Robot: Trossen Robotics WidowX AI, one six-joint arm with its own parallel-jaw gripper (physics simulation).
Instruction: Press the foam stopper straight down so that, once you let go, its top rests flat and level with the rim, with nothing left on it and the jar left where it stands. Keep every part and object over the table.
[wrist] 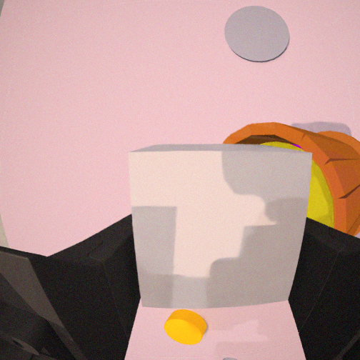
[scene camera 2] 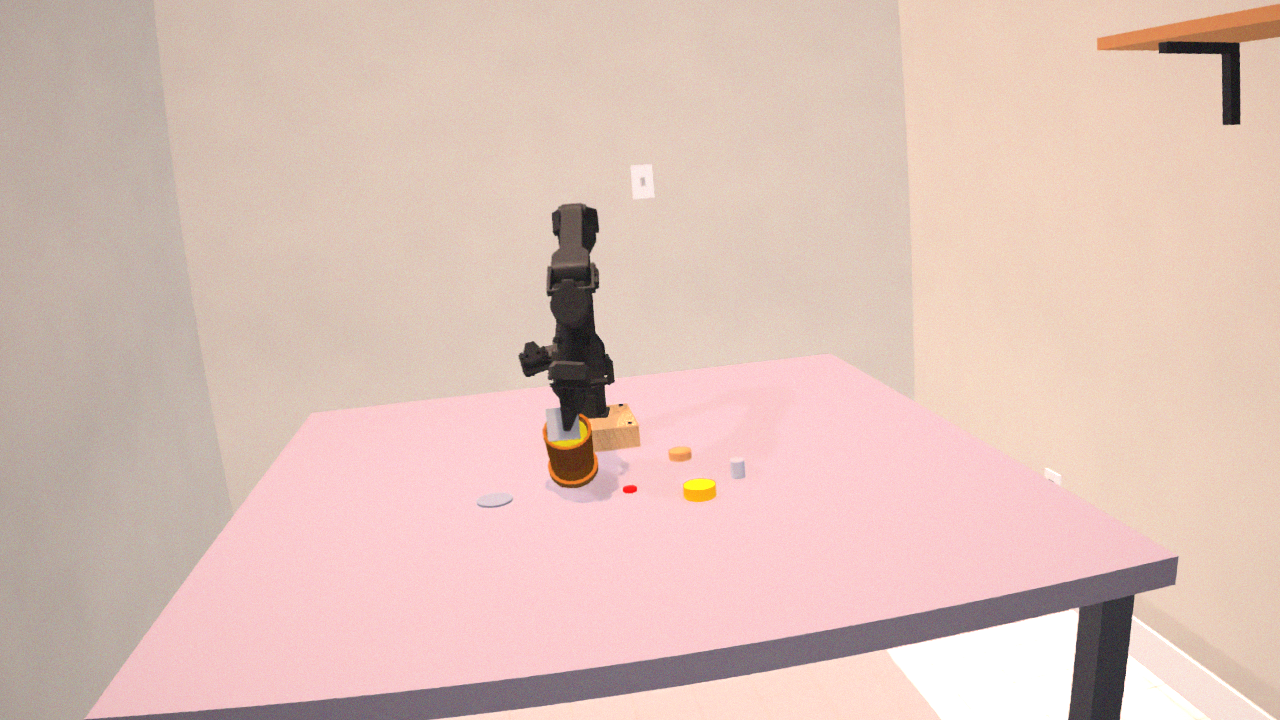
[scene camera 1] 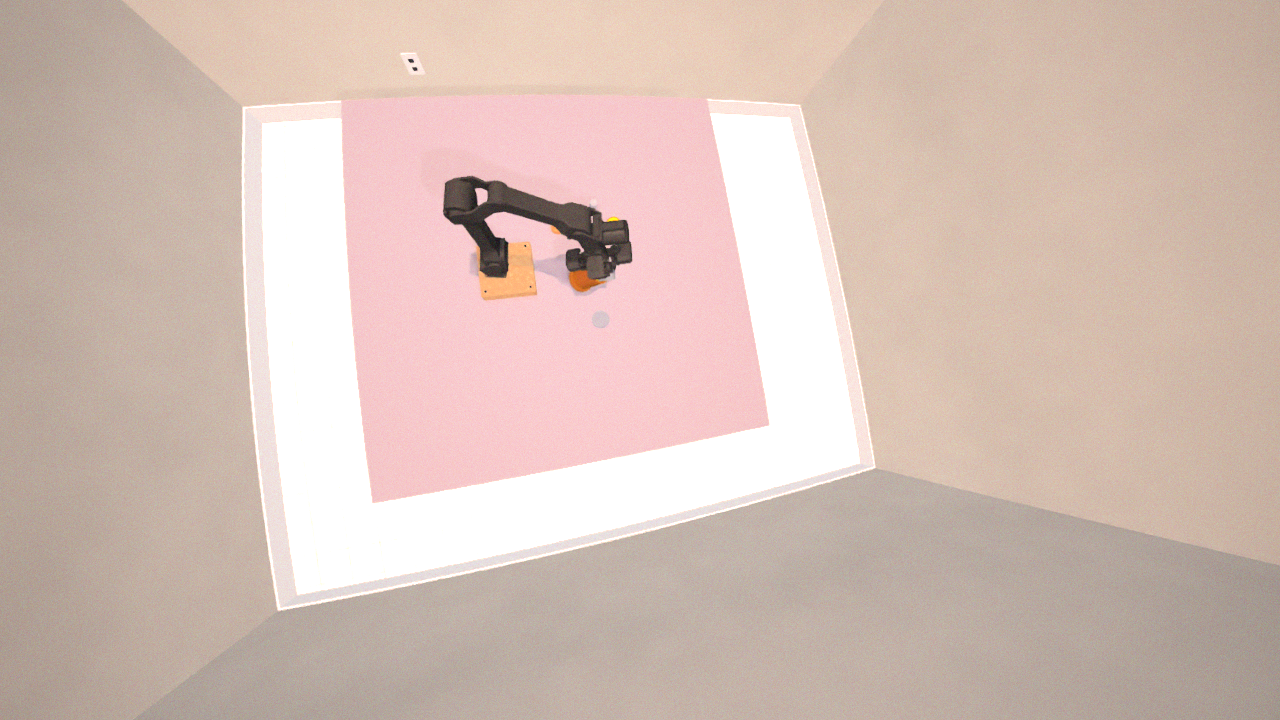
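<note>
The brown-orange jar (scene camera 1: 581,282) (scene camera 2: 571,461) (wrist: 345,160) is tilted, with one side of its base raised in the scene camera 2 view. The yellow stopper (scene camera 2: 569,442) (wrist: 321,195) sits inside the jar's mouth, and a bit of purple edge shows in the wrist view. My gripper (scene camera 2: 567,420) (wrist: 210,214) is shut on a grey block (scene camera 2: 556,424) (wrist: 200,200). The block's lower end is in the jar's mouth, at the stopper in the scene camera 2 view. The block hides part of the stopper, so its contact and the stopper's exact height cannot be told.
A flat grey disc (scene camera 1: 600,319) (scene camera 2: 494,499) (wrist: 257,34) lies near the jar. A yellow puck (scene camera 2: 699,489) (wrist: 185,326), an orange puck (scene camera 2: 679,454), a small grey cylinder (scene camera 2: 737,468) and a red disc (scene camera 2: 630,488) are on the pink table (scene camera 2: 537,591). The arm's wooden base (scene camera 1: 519,284) (scene camera 2: 617,436) stands behind the jar.
</note>
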